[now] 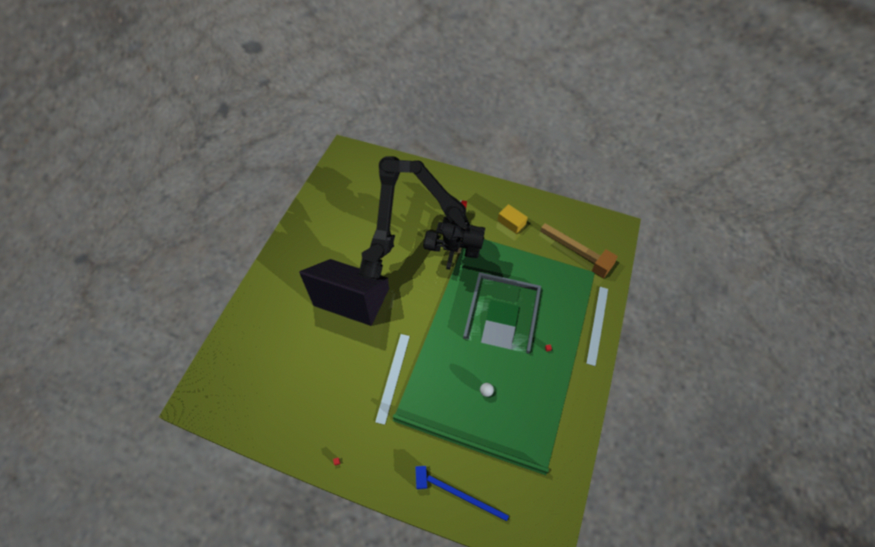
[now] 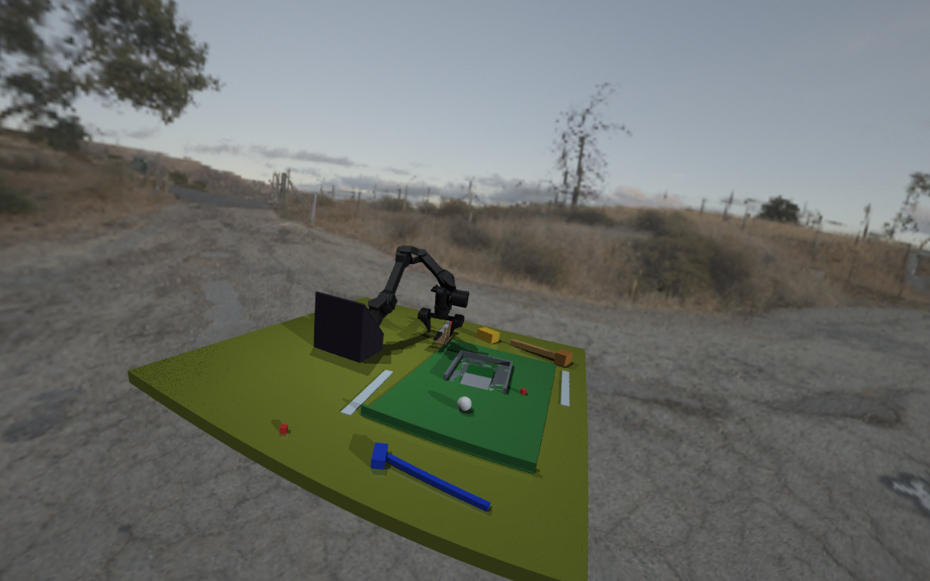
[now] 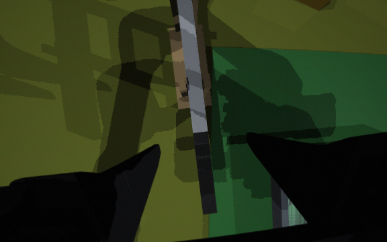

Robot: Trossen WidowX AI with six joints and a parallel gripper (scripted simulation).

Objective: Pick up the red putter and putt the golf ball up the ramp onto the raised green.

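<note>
Now: gripper tip 90 mm to the right of the red putter and 10 mm past it. From my gripper tip the other things lie so: white golf ball (440 mm to the right, 210 mm ahead, 30 mm below); then green mat (260 mm to the right, 230 mm ahead, 60 mm below); then yellow block (230 mm to the left, 180 mm ahead, 40 mm below).
</note>
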